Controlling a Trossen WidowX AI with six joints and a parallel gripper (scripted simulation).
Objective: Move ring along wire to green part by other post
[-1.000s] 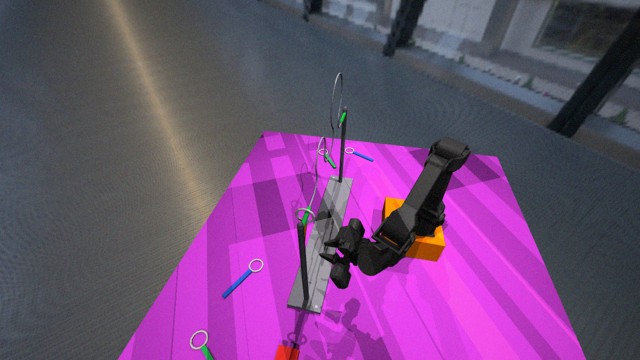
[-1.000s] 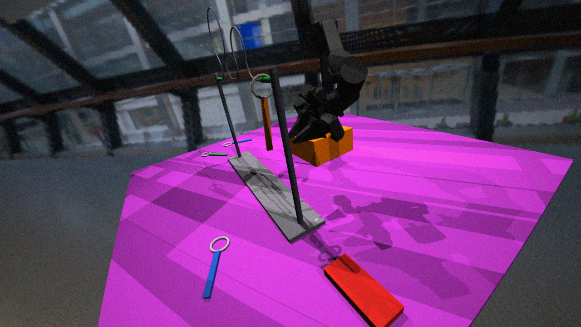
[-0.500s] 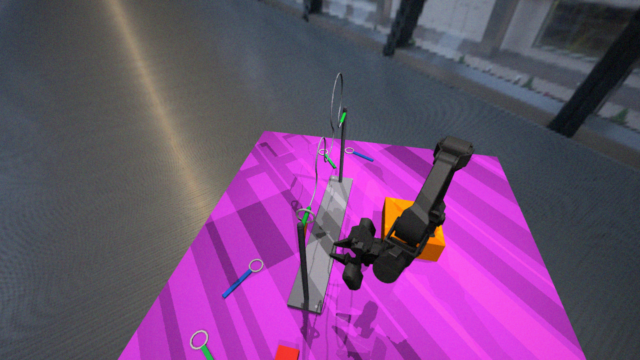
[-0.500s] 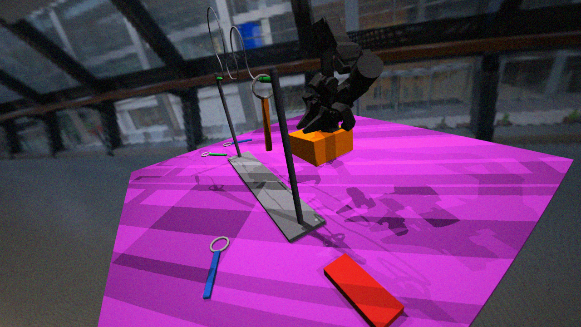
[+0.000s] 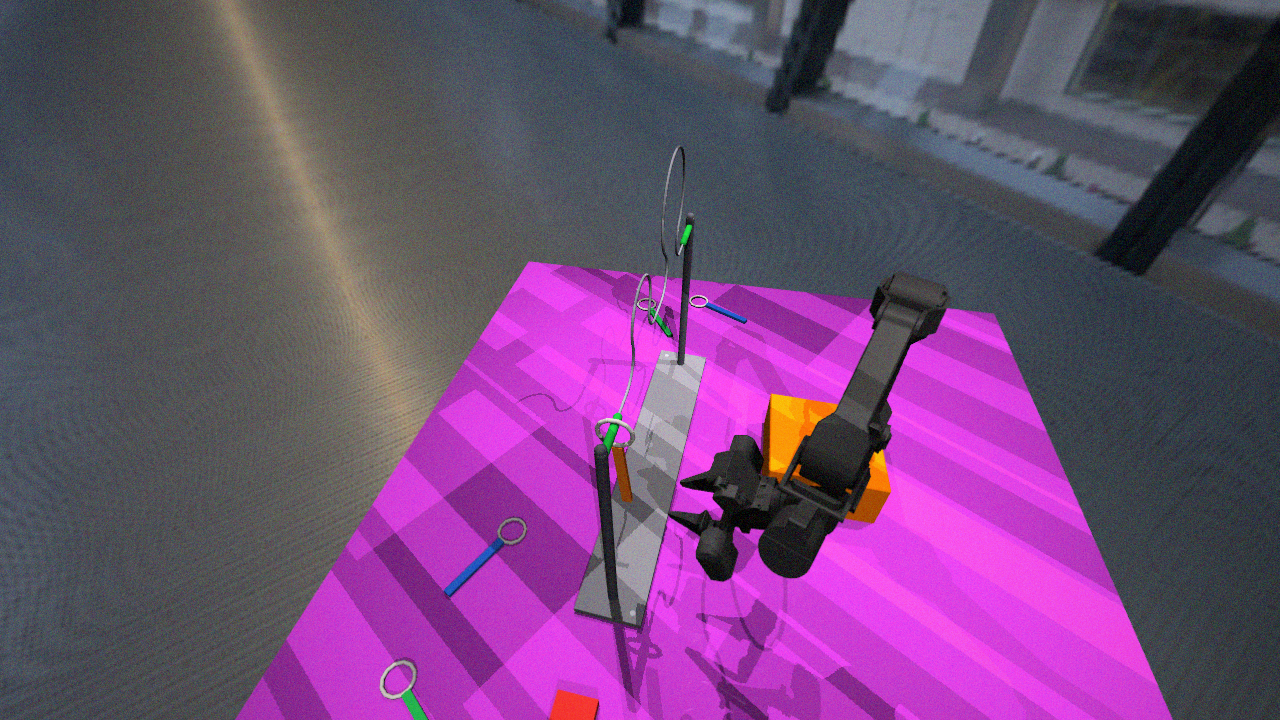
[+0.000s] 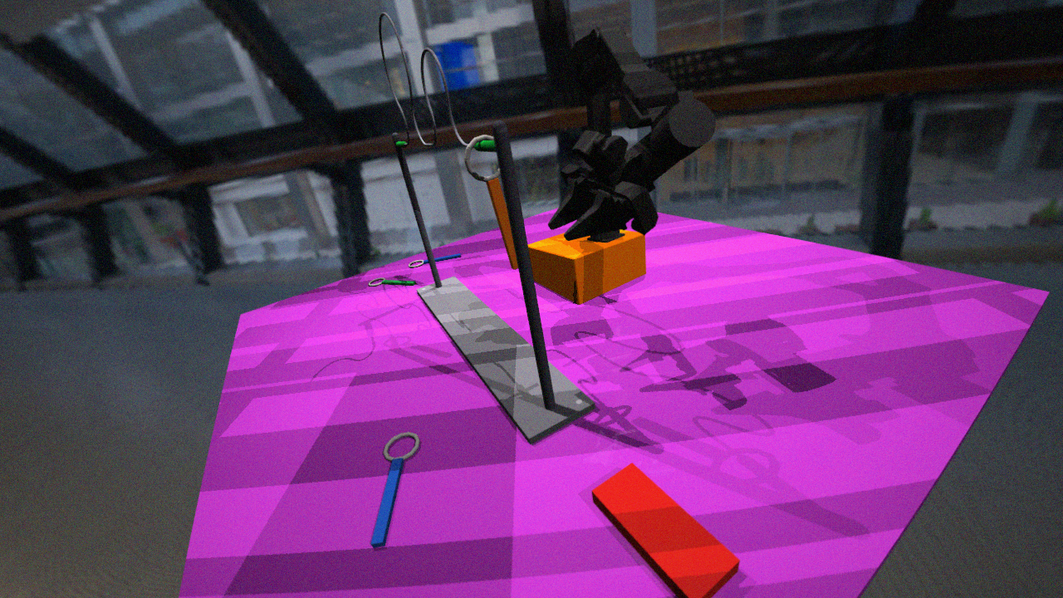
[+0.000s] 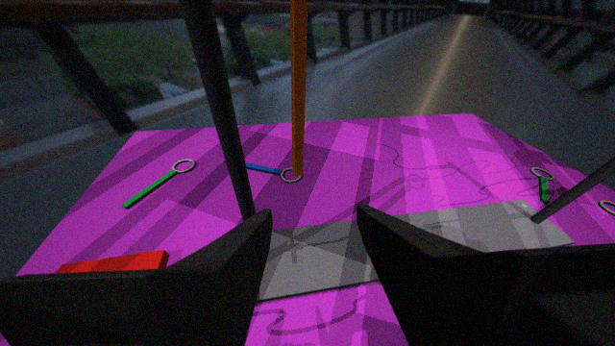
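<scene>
The ring with orange handle is 8 cm ahead of my gripper tip, 7 cm above it and 1 cm to the right of it. Also, from my gripper tip: red block (26 cm to the left, 23 cm below, 12 cm ahead); then ring with blue handle (31 cm ahead, 24 cm below, 2 cm to the right).
</scene>
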